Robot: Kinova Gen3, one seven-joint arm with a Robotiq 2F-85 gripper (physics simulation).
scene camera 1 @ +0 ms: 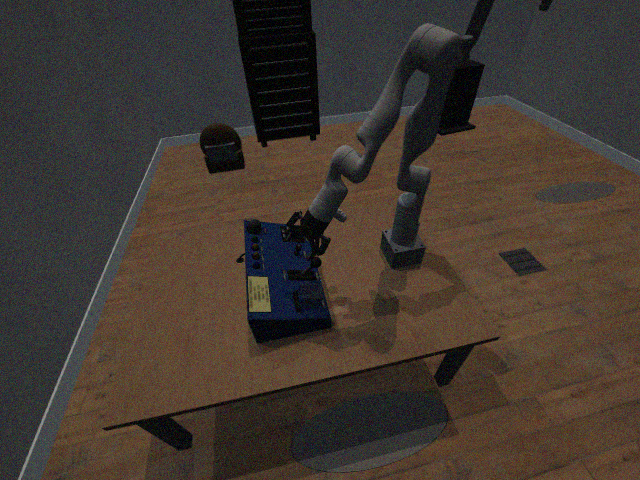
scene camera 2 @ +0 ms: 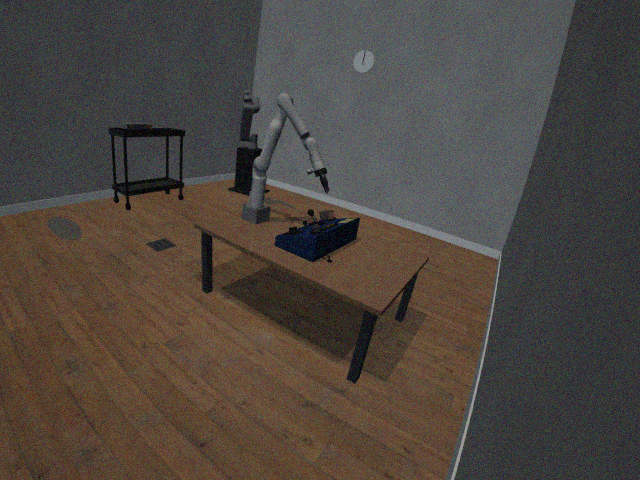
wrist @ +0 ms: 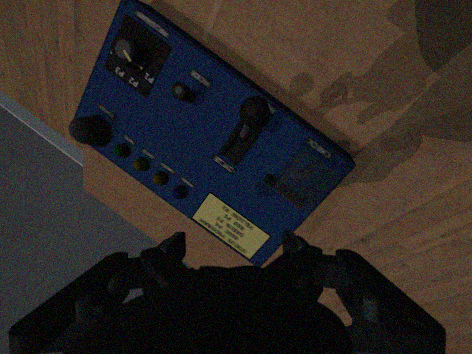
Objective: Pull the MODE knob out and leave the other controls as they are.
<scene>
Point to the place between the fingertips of my gripper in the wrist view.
233, 241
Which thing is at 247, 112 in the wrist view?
A black lever.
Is my gripper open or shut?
Open.
</scene>
